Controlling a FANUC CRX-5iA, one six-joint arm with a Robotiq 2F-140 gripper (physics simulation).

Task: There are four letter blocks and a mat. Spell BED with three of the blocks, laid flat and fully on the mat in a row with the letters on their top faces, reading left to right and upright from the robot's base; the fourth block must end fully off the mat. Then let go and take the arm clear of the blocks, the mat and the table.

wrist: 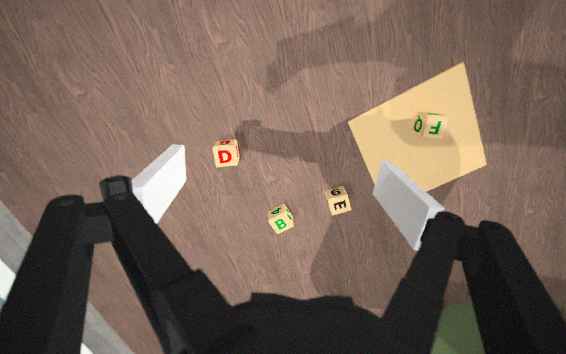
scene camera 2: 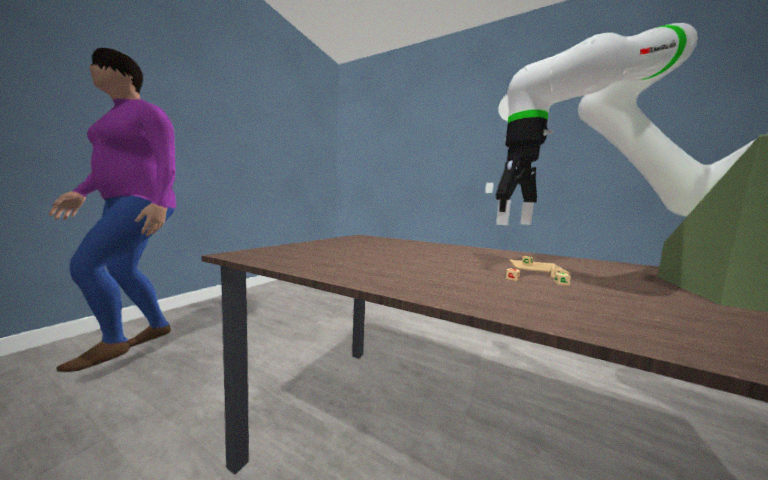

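My gripper (scene camera 2: 514, 217) (wrist: 283, 170) is open and empty, high above the table. The F block (scene camera 2: 527, 260) (wrist: 435, 126) sits on the yellow mat (scene camera 2: 543, 266) (wrist: 370, 135), its green F upside down in the wrist view. Off the mat, the D block (scene camera 2: 512, 274) (wrist: 225, 156) has a red D on top; the B block (scene camera 2: 561, 278) (wrist: 281, 223) has a green B on top. The E block (scene camera 2: 555, 271) (wrist: 339, 204), with a black E on top turned sideways in the wrist view, lies between the B block and the mat, partly hidden in the scene view.
The brown table (scene camera 2: 362, 266) (wrist: 150, 75) carries the blocks and mat. A green faceted pedestal (scene camera 2: 719, 249) (wrist: 457, 327) stands at the arm's base. A person (scene camera 2: 133, 152) in a purple top stands beyond the table's far left side. Arm shadows fall across the mat and table.
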